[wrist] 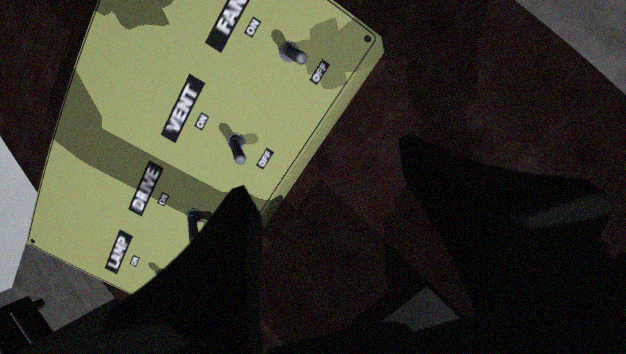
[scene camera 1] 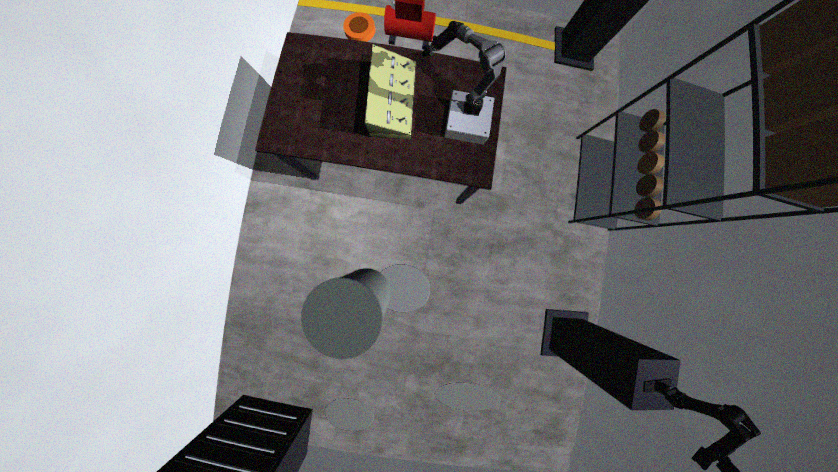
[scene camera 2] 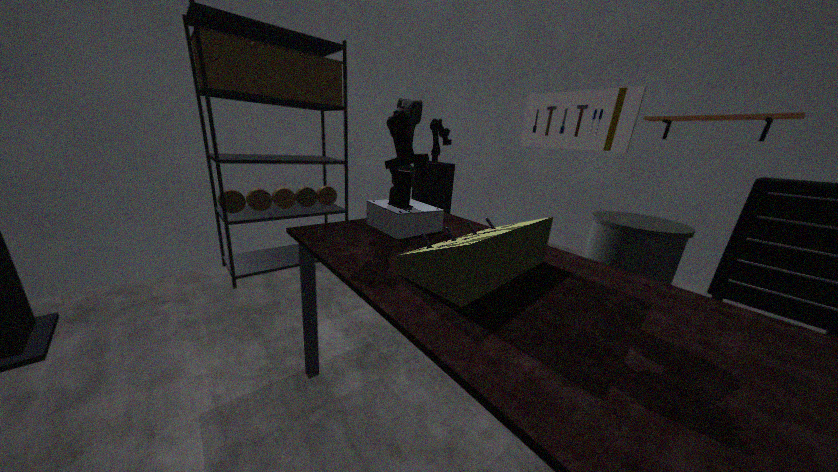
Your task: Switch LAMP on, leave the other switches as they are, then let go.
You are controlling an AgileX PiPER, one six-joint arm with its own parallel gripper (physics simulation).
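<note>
The yellow-green switch panel (scene camera 1: 389,108) (scene camera 2: 480,269) (wrist: 135,80) stands on the dark table (scene camera 1: 328,143) (scene camera 2: 574,375). Its LAMP label (wrist: 119,251) is at the lower left in the wrist view, where my near finger hides the LAMP lever. In scene camera 1 the LAMP lever (scene camera 1: 401,119) is at the panel's lower end, too small to read. The FAN lever (wrist: 294,53) and VENT lever (wrist: 238,149) lean toward OFF. The DRIVE lever (wrist: 193,227) is partly hidden; its side is unclear. My gripper (scene camera 1: 427,51) (wrist: 325,179) is open and empty, off the panel's FAN end on the OFF side.
The arm's pale base box (scene camera 1: 469,124) (scene camera 2: 404,221) stands right of the panel in scene camera 1. A red machine (scene camera 1: 408,24) and an orange bucket (scene camera 1: 350,31) are past the table's far edge. A grey bin (scene camera 1: 341,319) (scene camera 2: 639,243) and a black drawer cabinet (scene camera 1: 278,420) stand apart.
</note>
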